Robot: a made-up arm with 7 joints. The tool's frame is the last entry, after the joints.
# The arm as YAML. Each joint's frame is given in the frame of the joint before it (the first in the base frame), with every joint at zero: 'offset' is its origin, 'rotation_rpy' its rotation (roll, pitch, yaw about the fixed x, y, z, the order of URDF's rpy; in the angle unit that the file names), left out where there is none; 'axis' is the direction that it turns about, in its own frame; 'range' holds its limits. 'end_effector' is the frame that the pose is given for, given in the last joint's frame.
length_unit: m
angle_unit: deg
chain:
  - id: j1
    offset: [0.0, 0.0, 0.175]
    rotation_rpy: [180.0, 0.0, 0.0]
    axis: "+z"
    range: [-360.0, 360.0]
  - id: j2
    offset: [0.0, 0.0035, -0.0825]
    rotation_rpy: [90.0, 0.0, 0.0]
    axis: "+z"
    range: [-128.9, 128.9]
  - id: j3
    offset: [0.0, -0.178, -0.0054]
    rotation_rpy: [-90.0, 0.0, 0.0]
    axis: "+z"
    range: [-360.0, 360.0]
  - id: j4
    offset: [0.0, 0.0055, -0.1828]
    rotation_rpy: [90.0, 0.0, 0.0]
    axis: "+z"
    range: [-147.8, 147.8]
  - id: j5
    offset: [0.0, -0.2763, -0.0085]
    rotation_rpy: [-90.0, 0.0, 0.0]
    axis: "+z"
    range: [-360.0, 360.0]
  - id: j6
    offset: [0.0, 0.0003, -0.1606]
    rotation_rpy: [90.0, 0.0, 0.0]
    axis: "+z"
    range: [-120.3, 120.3]
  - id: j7
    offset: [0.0, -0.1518, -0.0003]
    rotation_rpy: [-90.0, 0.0, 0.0]
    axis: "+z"
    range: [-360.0, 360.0]
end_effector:
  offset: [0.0, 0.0, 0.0]
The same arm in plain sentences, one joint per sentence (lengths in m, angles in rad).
The arm has seven revolute joints in a row. What follows holds with every joint at zero, and every direction is one of the base frame's.
Joint 1 is mounted 0.175 m along +z from the base frame's origin and rotates about -z, from -6.2832 to 6.2832 rad.
Joint 2 is mounted 0.0035 m along -y and 0.0825 m along +z from joint 1 and rotates about +y, from -2.2497 to 2.2497 rad.
Joint 3 is mounted 0.0054 m along -y and 0.178 m along +z from joint 2 and rotates about -z, from -6.2832 to 6.2832 rad.
Joint 4 is mounted 0.0055 m along -y and 0.1828 m along +z from joint 3 and rotates about +y, from -2.5796 to 2.5796 rad.
Joint 5 is mounted 0.0085 m along -y and 0.2763 m along +z from joint 4 and rotates about -z, from -6.2832 to 6.2832 rad.
Joint 6 is mounted 0.0003 m along -y and 0.1606 m along +z from joint 5 and rotates about +y, from -2.0996 to 2.0996 rad.
Joint 7 is mounted 0.0003 m along -y and 0.1518 m along +z from joint 6 and rotates about -z, from -6.2832 to 6.2832 rad.
The tool frame, which is the frame that the pose is given for, is mounted at the same point as joint 7; its axes are the base frame's turned by roll 3.1416, pitch 0 and yaw 0 rad (as in URDF: about the fixed x, then y, then z).

